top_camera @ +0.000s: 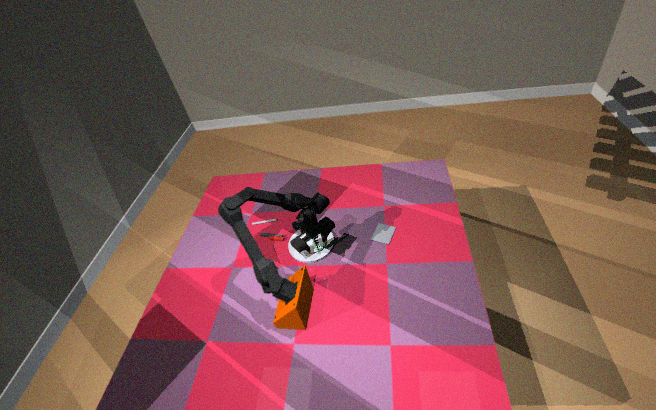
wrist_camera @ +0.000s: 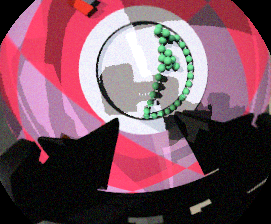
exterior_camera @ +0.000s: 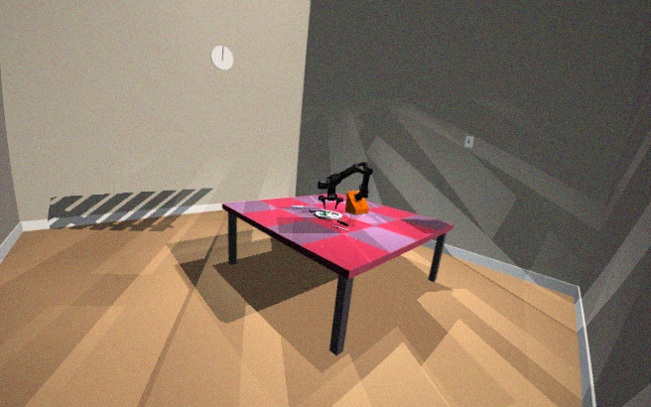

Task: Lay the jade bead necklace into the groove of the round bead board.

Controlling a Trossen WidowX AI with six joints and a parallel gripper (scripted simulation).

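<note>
Right now my gripper tip is 50 mm short of the round white bead board, 30 mm to the right of it and 20 mm above it. The rest, counted from my gripper tip: red-handled tool: 90 mm ahead, 210 mm to the left, 30 mm below; then flat grey pad: 80 mm ahead, 280 mm to the right, 30 mm below; then thin white rod: 200 mm ahead, 280 mm to the left, 30 mm below.
</note>
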